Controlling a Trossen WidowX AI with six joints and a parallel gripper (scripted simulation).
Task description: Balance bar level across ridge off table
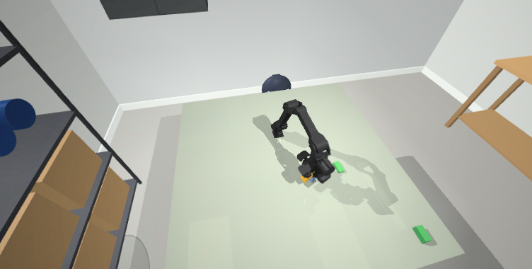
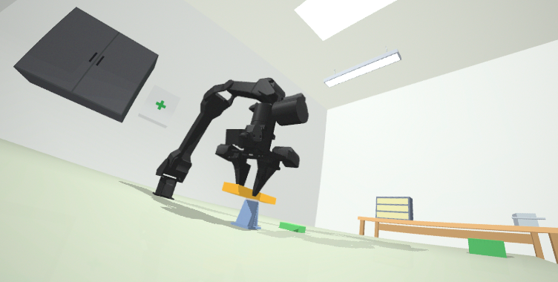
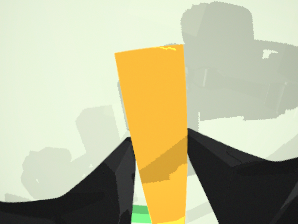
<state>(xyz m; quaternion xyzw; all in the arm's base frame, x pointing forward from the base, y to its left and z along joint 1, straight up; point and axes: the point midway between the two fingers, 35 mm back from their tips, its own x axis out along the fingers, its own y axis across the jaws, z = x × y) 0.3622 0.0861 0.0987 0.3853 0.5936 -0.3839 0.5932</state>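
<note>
Right now the orange bar is 1 cm behind my gripper tip and 3 cm to the left of it.
</note>
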